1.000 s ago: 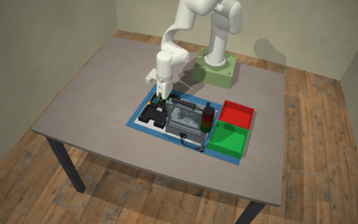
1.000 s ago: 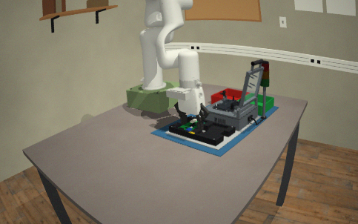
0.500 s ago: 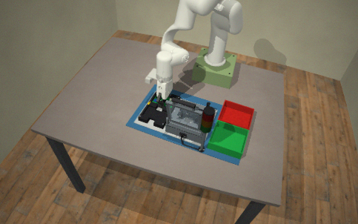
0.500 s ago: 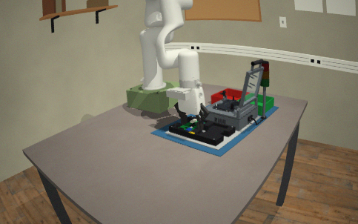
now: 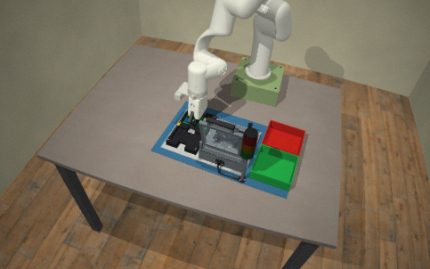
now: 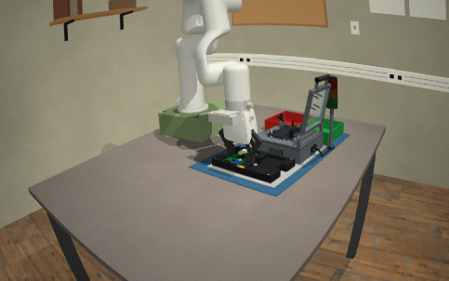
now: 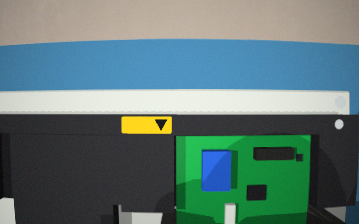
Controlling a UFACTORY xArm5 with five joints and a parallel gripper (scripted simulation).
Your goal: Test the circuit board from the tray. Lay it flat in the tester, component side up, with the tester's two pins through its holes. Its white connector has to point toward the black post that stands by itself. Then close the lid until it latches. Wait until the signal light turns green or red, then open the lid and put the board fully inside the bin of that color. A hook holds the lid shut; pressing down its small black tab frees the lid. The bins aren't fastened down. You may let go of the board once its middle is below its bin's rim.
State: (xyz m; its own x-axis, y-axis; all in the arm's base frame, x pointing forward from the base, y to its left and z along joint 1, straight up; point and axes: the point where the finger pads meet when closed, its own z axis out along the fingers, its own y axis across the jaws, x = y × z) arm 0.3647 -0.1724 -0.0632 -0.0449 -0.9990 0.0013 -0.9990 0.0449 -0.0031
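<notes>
The green circuit board lies right at my hand. Round my hand: clear lid (19 cm ahead, 16 cm to the left, 16 cm above); then nest (17 cm to the left, 7 cm ahead, 5 cm above); then red bin (37 cm to the left, 3 cm behind, 1 cm below).
</notes>
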